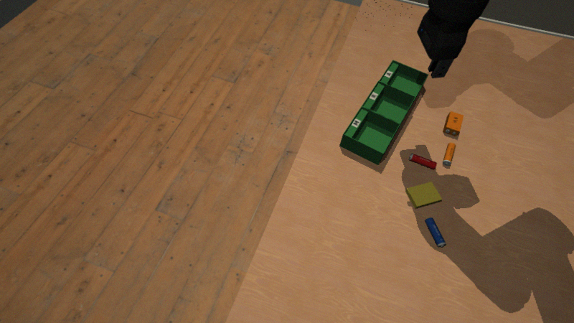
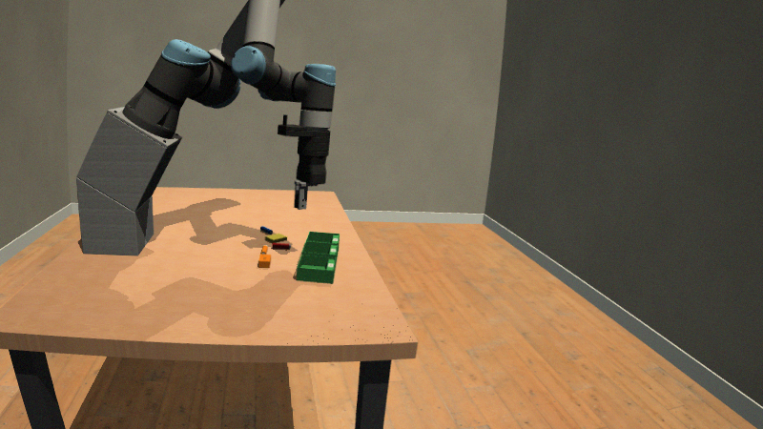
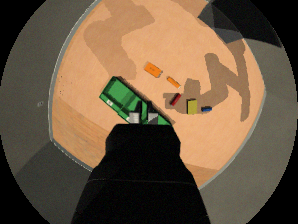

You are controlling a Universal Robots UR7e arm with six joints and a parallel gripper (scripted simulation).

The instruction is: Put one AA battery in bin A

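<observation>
My gripper is now 5 cm short of the green three-compartment bin and 14 cm above it. Also, from my hand: orange AA battery: 9 cm behind, 6 cm to the left, 15 cm below; orange block battery: 8 cm behind, 1 cm to the right, 15 cm below; red AA battery: 4 cm behind, 9 cm to the left, 15 cm below.
</observation>
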